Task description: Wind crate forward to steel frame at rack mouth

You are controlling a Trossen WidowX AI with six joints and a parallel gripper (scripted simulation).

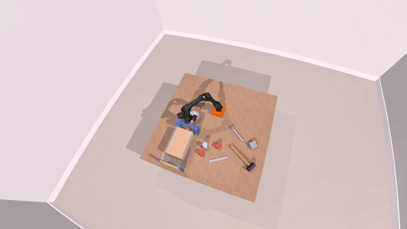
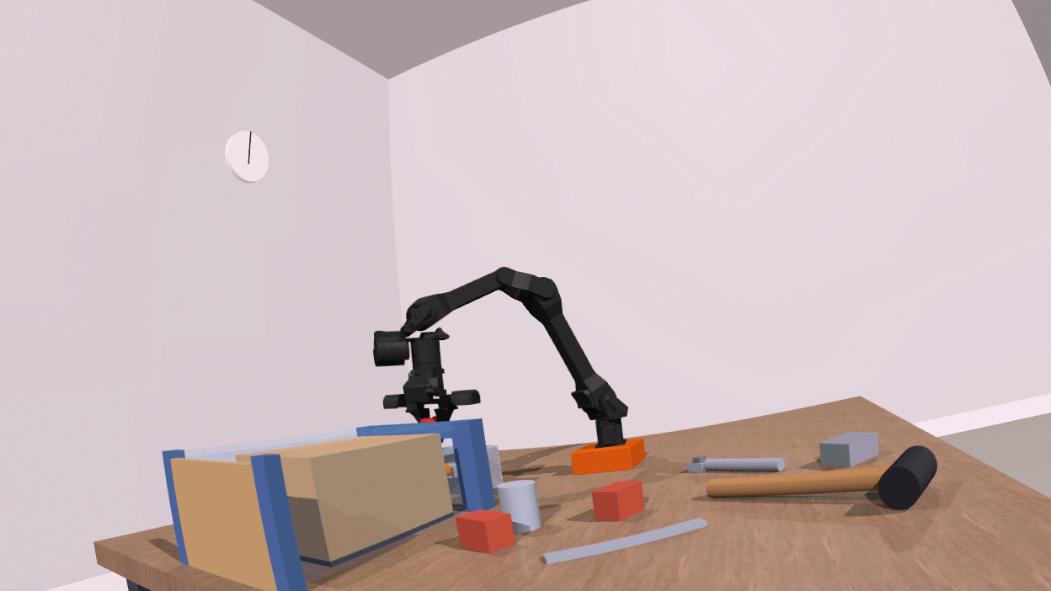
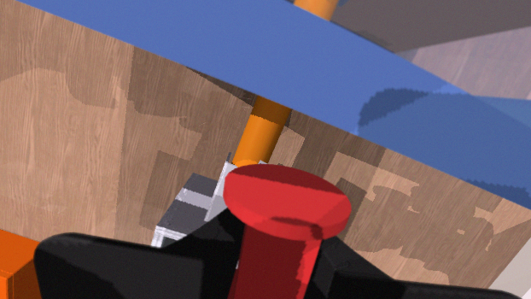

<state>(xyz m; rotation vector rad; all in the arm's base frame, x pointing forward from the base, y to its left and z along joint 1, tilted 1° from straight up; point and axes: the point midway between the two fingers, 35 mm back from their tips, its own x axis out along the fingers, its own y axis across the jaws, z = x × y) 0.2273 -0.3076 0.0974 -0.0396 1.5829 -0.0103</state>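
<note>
The blue frame bar is 60 mm ahead of my gripper tip and 10 mm below it. The rest, counted from my gripper tip: grey winch handle (40 mm behind, 10 mm to the left, 10 mm below); then red knob (20 mm above); then grey winch (110 mm behind, 20 mm to the left, 80 mm below).
</note>
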